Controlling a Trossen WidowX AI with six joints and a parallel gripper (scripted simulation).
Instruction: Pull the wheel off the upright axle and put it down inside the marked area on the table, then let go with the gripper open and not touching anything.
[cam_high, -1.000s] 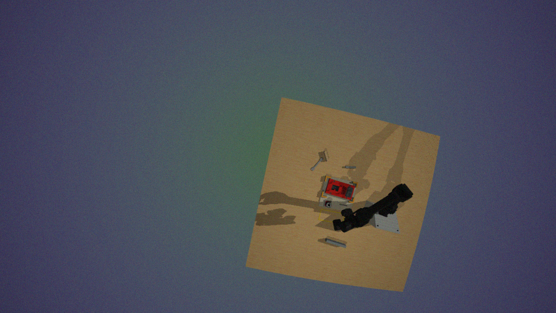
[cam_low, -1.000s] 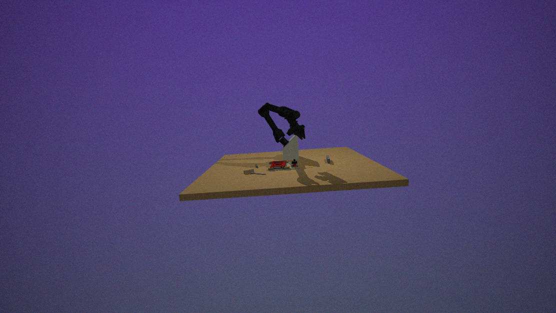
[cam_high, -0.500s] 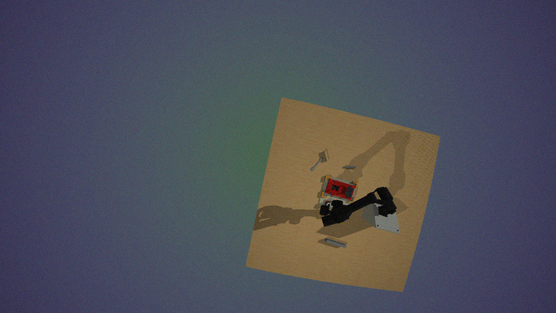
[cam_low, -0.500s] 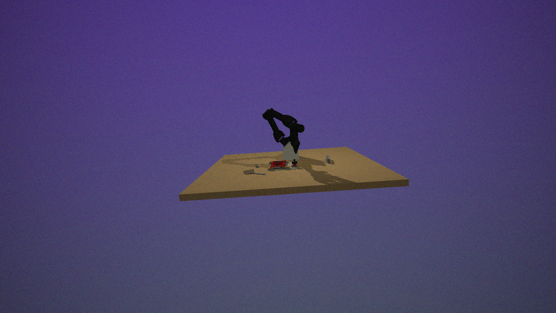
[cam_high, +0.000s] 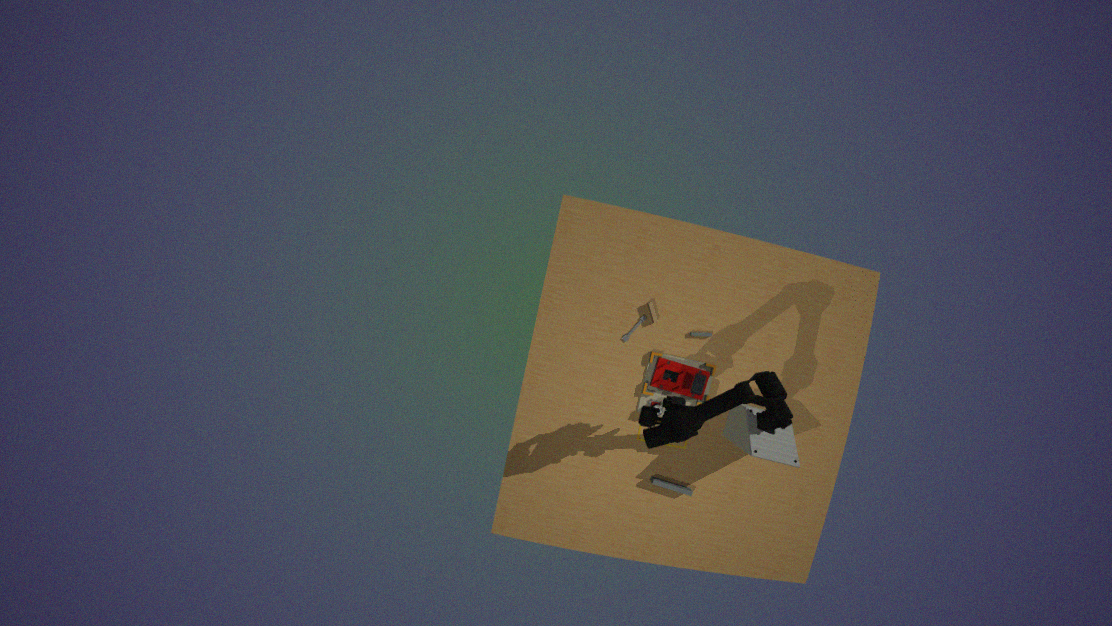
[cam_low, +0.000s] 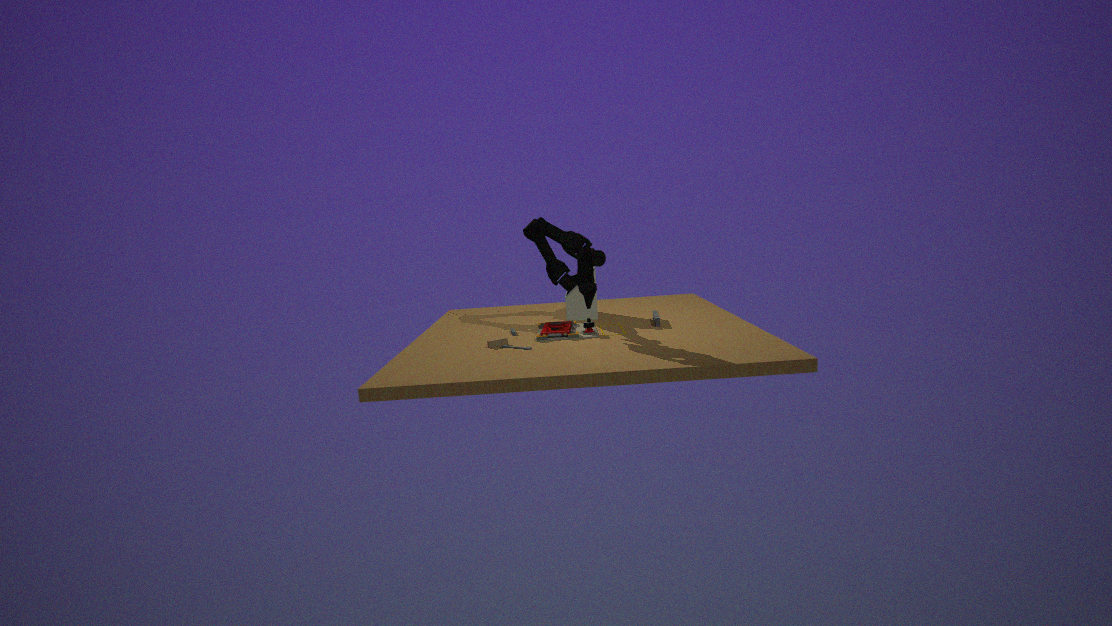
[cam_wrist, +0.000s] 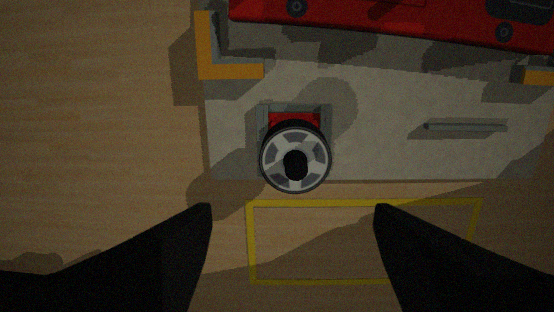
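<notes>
Now: gripper tip 11 cm to the left of the pale grey baseplate, 9 cm above it and 5 cm past it.
</notes>
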